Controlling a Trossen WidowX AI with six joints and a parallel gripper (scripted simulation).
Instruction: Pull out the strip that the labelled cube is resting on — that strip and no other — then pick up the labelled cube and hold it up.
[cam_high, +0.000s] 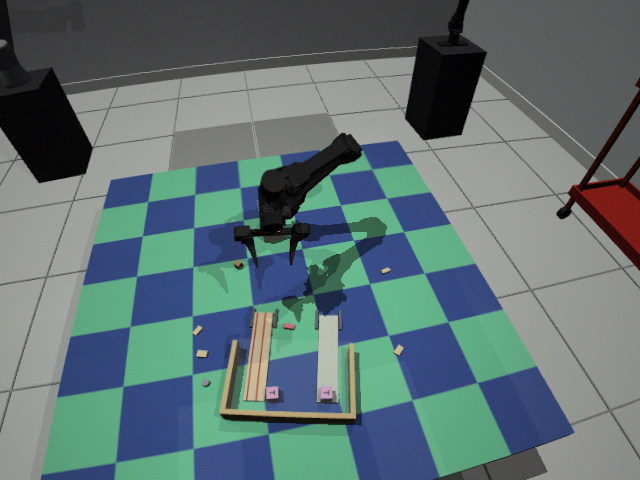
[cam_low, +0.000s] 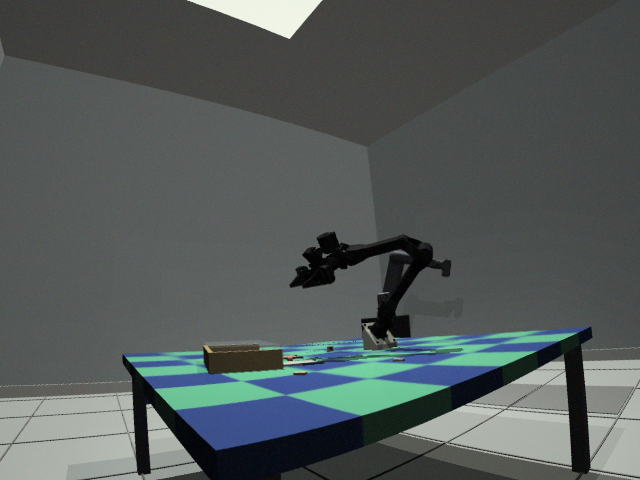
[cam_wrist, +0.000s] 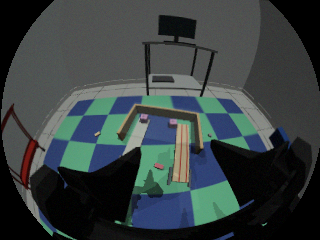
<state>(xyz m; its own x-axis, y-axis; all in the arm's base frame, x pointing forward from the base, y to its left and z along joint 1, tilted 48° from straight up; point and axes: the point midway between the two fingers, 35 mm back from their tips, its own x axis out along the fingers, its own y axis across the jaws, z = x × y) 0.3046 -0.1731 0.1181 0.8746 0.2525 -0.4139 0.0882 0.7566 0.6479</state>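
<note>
My gripper tip is now 5 cm short of the red block, 1 cm to the right of it and 23 cm above it. From my gripper tip the other things lie so: grey disc (15 cm ahead, 24 cm to the right, 23 cm below).
</note>
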